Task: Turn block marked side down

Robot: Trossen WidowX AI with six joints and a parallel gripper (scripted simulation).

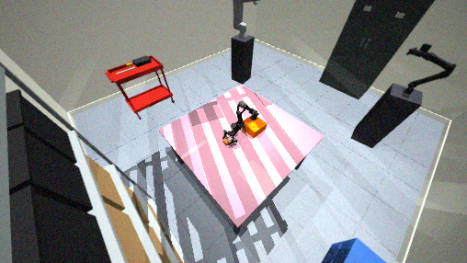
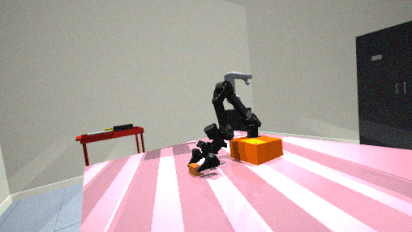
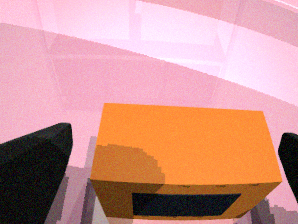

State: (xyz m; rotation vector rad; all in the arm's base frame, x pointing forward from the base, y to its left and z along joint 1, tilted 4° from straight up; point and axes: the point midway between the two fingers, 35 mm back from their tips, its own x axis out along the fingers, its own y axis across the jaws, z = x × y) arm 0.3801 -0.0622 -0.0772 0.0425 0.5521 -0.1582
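My gripper tip is now 2 cm past the orange block and 1 cm above it.
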